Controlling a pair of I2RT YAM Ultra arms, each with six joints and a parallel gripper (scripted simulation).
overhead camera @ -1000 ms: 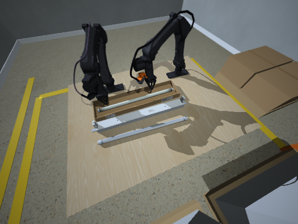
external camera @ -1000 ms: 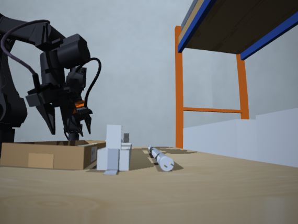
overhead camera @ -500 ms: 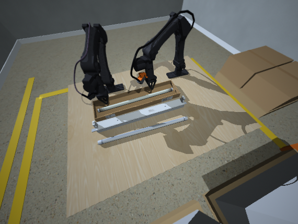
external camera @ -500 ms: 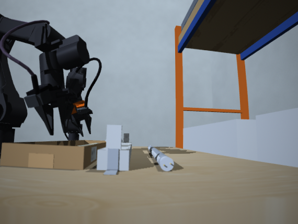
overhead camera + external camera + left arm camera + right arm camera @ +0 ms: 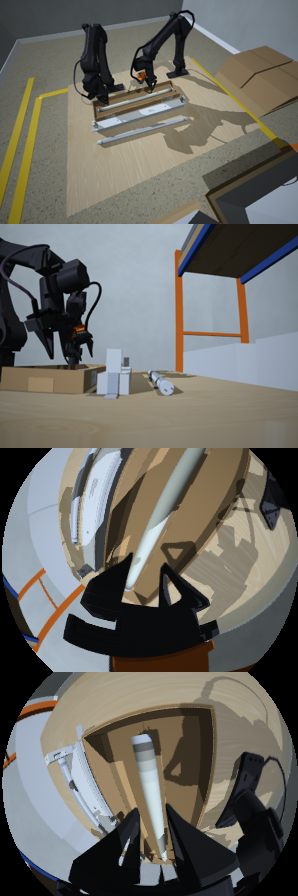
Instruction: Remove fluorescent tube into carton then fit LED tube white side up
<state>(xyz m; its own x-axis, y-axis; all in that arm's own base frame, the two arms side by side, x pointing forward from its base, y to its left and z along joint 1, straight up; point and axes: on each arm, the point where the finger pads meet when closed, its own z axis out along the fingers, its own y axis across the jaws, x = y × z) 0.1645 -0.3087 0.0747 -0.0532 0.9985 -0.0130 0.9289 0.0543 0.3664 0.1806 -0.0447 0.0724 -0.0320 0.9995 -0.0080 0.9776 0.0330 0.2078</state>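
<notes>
Right now the brown carton is 3 cm ahead of my left hand, 12 cm to the right of it and 5 cm below it. Also, from my left hand: white fixture 17 cm ahead, 12 cm to the right, 2 cm below; then LED tube 28 cm ahead, 14 cm to the right, 6 cm below; then old fluorescent tube 3 cm ahead, 12 cm to the right, 6 cm below.
</notes>
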